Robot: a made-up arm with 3 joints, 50 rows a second.
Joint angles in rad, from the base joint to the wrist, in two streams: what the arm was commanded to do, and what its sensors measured. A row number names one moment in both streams.
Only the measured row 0 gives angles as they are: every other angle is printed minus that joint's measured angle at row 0.
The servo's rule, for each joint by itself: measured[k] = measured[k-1] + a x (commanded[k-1-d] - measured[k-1]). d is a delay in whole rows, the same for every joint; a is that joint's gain. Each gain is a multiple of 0.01, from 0.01 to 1. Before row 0 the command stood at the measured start. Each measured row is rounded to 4 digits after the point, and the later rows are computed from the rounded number. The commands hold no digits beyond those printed.
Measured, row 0:
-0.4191 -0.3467 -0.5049
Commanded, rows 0 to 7:
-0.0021 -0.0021 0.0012
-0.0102 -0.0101 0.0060
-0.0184 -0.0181 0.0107
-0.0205 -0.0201 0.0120
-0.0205 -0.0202 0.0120
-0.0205 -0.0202 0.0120
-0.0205 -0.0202 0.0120
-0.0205 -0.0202 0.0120
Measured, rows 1 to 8:
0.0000 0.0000 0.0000
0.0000 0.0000 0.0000
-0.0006 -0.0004 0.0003
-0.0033 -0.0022 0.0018
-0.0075 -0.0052 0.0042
-0.0111 -0.0080 0.0063
-0.0137 -0.0103 0.0078
-0.0156 -0.0122 0.0089
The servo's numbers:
d 2
a 0.28 0.19 0.27

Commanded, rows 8 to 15:
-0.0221 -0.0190 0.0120
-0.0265 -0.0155 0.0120
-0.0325 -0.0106 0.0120
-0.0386 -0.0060 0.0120
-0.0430 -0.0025 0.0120
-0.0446 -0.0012 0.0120
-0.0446 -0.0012 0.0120
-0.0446 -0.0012 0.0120
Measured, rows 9 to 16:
-0.0170 -0.0137 0.0097
-0.0180 -0.0149 0.0103
-0.0191 -0.0157 0.0108
-0.0212 -0.0157 0.0111
-0.0244 -0.0147 0.0113
-0.0284 -0.0130 0.0115
-0.0325 -0.0110 0.0116
-0.0359 -0.0091 0.0117

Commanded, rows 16 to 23:
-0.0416 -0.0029 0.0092
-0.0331 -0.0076 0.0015
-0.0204 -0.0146 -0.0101
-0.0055 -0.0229 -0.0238
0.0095 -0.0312 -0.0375
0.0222 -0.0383 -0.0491
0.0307 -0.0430 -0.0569
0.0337 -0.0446 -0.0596
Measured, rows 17 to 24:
-0.0383 -0.0076 0.0118
-0.0401 -0.0064 0.0119
-0.0405 -0.0057 0.0112
-0.0384 -0.0061 0.0086
-0.0334 -0.0077 0.0036
-0.0256 -0.0106 -0.0038
-0.0158 -0.0145 -0.0129
-0.0052 -0.0190 -0.0227

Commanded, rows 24 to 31:
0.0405 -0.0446 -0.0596
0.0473 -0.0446 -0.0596
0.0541 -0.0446 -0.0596
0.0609 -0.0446 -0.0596
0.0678 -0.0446 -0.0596
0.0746 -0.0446 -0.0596
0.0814 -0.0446 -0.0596
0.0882 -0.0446 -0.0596
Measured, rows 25 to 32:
0.0049 -0.0236 -0.0319
0.0130 -0.0276 -0.0394
0.0207 -0.0308 -0.0449
0.0281 -0.0334 -0.0489
0.0354 -0.0355 -0.0518
0.0425 -0.0372 -0.0539
0.0496 -0.0386 -0.0554
0.0566 -0.0397 -0.0565

